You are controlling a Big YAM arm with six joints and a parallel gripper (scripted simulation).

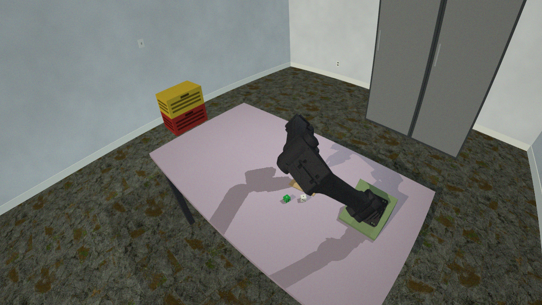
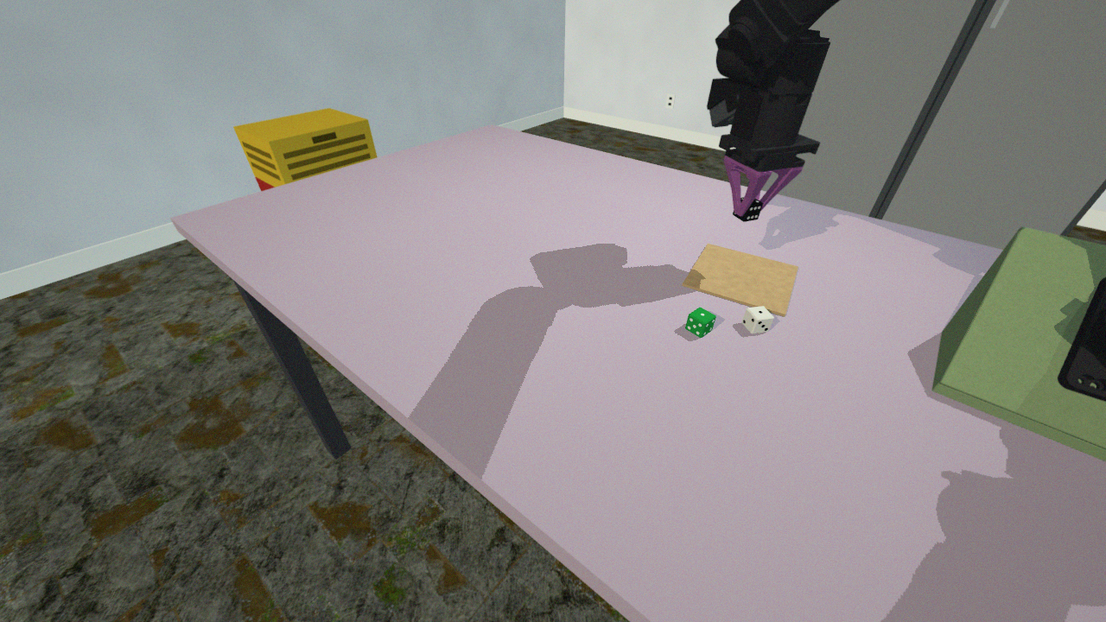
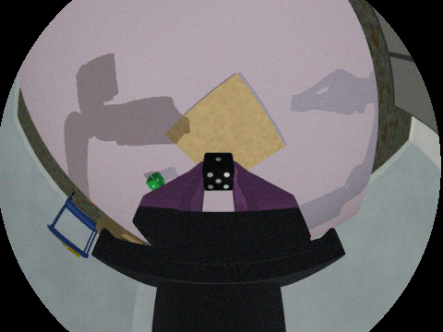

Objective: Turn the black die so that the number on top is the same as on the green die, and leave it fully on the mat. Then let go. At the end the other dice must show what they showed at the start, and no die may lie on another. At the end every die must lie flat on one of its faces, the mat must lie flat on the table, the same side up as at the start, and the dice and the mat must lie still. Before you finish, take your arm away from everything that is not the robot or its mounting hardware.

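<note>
My hand is 11 cm above the tan mat and 2 cm past it. Round my hand: black die (right at my hand); then green die (15 cm to the left, 10 cm below, 2 cm behind); then white die (10 cm to the left, 10 cm below, 7 cm behind).
</note>
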